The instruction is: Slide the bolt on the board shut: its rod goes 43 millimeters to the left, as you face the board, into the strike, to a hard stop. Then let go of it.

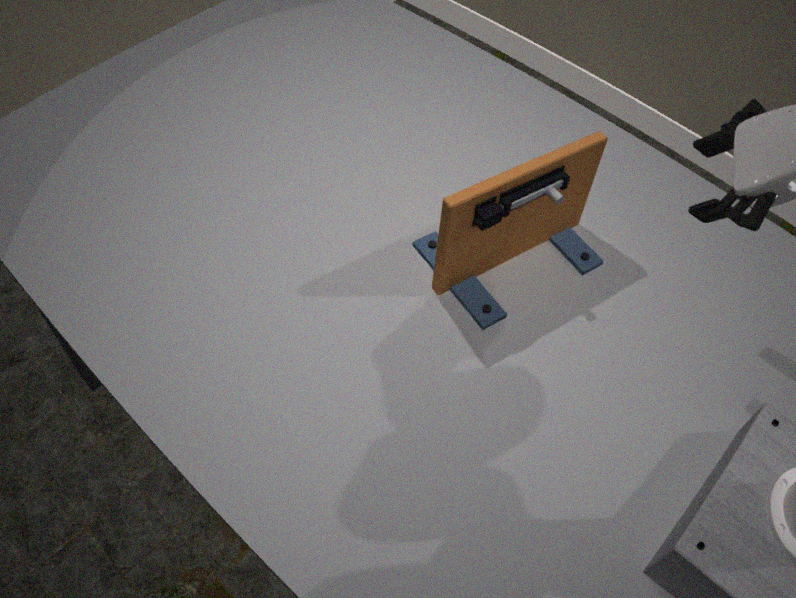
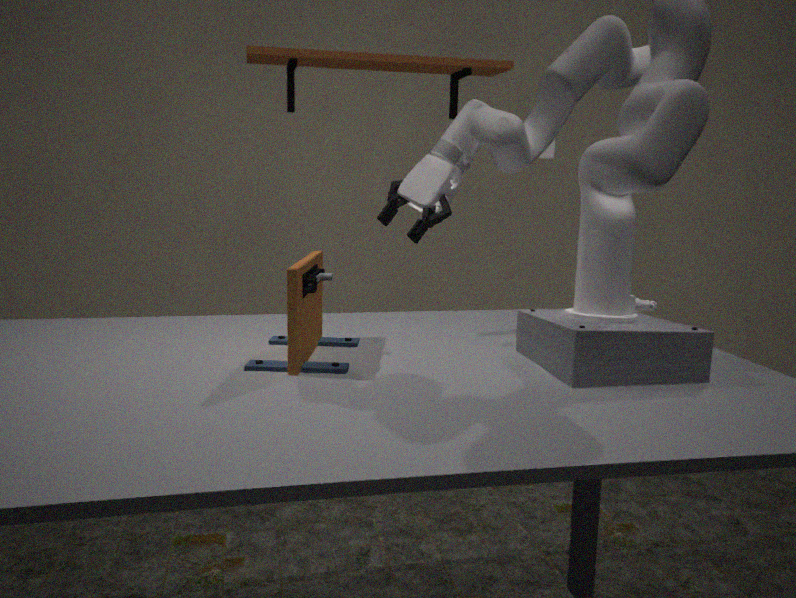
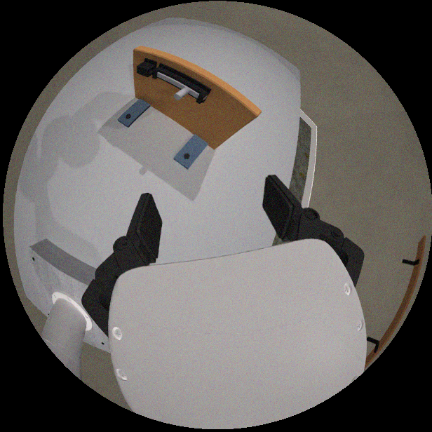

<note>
I see my gripper [image 1: 697, 181] and an orange board [image 1: 460, 252].
My gripper is seen too in image 2 [image 2: 396, 230] and in image 3 [image 3: 210, 197]. The orange board shows as well in image 3 [image 3: 225, 110].
</note>
